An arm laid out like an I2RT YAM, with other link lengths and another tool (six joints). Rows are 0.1 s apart.
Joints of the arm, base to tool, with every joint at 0 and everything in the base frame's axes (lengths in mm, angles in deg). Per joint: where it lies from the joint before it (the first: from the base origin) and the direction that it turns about. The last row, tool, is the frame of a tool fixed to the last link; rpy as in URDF.
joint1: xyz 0.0 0.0 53.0 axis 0 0 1
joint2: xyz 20.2 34.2 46.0 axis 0 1 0
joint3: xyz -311.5 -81.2 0.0 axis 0 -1 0
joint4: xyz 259.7 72.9 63.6 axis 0 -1 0
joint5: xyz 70.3 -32.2 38.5 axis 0 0 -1
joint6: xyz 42.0 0.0 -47.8 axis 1 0 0
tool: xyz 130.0 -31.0 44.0 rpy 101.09 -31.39 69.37
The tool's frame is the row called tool.
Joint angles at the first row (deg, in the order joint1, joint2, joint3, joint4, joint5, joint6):
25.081 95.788 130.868 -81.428 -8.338 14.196
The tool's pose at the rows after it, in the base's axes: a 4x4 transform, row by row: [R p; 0 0 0 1], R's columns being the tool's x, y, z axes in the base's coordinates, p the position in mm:
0.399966 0.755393 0.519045 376.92; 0.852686 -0.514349 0.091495 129.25; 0.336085 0.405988 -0.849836 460.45; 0 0 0 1
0.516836 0.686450 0.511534 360.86; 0.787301 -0.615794 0.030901 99.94; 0.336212 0.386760 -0.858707 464.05; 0 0 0 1
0.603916 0.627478 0.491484 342.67; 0.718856 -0.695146 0.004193 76.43; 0.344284 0.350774 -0.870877 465.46; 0 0 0 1
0.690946 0.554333 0.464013 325.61; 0.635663 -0.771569 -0.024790 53.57; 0.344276 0.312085 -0.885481 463.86; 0 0 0 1
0.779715 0.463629 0.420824 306.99; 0.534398 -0.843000 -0.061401 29.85; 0.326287 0.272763 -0.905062 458.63; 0 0 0 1
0.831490 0.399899 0.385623 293.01; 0.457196 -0.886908 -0.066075 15.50; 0.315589 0.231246 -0.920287 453.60; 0 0 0 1
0.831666 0.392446 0.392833 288.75; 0.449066 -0.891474 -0.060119 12.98; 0.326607 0.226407 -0.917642 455.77; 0 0 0 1
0.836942 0.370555 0.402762 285.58; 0.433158 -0.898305 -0.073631 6.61; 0.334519 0.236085 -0.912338 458.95; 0 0 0 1
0.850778 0.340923 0.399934 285.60; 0.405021 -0.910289 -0.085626 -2.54; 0.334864 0.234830 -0.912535 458.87; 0 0 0 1
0.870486 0.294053 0.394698 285.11; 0.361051 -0.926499 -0.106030 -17.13; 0.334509 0.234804 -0.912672 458.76; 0 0 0 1
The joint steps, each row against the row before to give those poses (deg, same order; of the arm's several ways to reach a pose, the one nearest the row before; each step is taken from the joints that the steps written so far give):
-0.372 -1.968 0.414 -1.310 5.180 4.350
-0.634 -2.099 -0.001 -2.710 4.262 5.748
-1.048 -1.988 0.001 -2.820 1.858 5.027
-1.160 -1.530 -0.001 -2.863 2.010 5.398
-1.266 -1.159 0.000 -3.585 2.384 5.947
-1.420 -0.896 -0.239 -2.339 0.262 4.109
-0.350 -0.742 -0.173 0.021 -0.262 0.218
-0.549 -0.546 0.000 0.000 0.829 0.195
-1.856 0.001 0.002 -0.001 -0.043 0.067
-2.930 -0.002 -0.025 0.001 0.000 0.000

